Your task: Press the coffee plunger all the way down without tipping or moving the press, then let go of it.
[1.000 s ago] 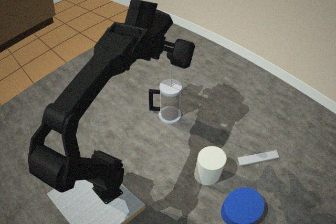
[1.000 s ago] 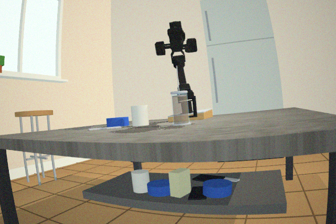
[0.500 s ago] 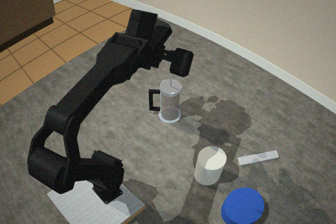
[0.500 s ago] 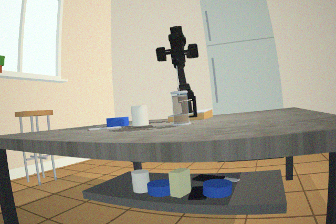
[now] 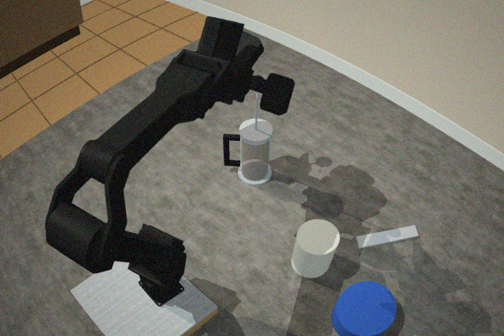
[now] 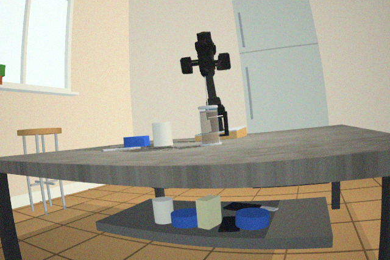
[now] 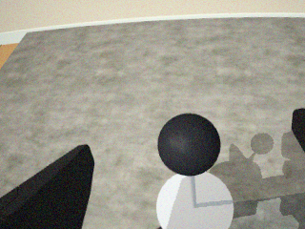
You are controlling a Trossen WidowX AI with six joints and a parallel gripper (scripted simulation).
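Now: gripper tip 140 mm above the glass coffee press, 10 mm to the right of it and 10 mm past it.
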